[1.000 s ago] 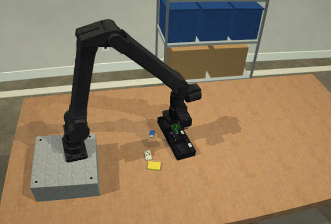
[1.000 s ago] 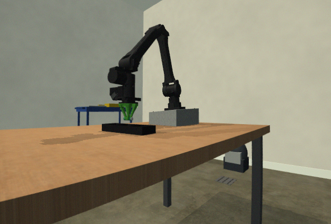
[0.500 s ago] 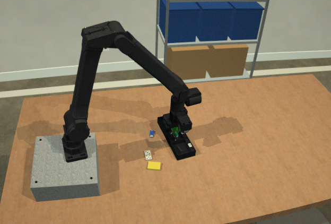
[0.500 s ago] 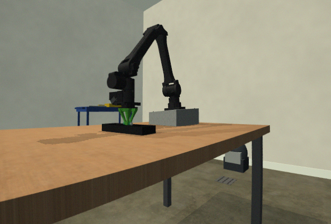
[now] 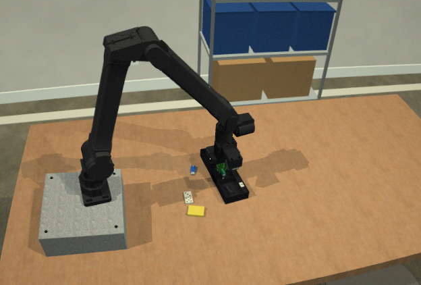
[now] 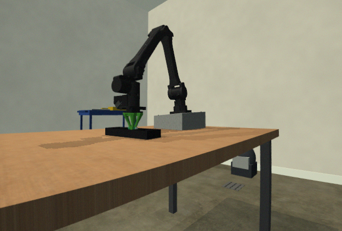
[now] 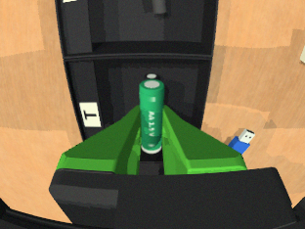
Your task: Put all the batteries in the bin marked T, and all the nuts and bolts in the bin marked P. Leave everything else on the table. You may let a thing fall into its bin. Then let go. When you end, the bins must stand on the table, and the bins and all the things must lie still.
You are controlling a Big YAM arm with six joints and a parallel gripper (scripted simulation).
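Right now my hand is right at the green battery. The rest, counted from my hand: dark bolt: 9 cm to the right, 2 cm below; then black tray: 2 cm below, 1 cm ahead; then black battery: 2 cm below.
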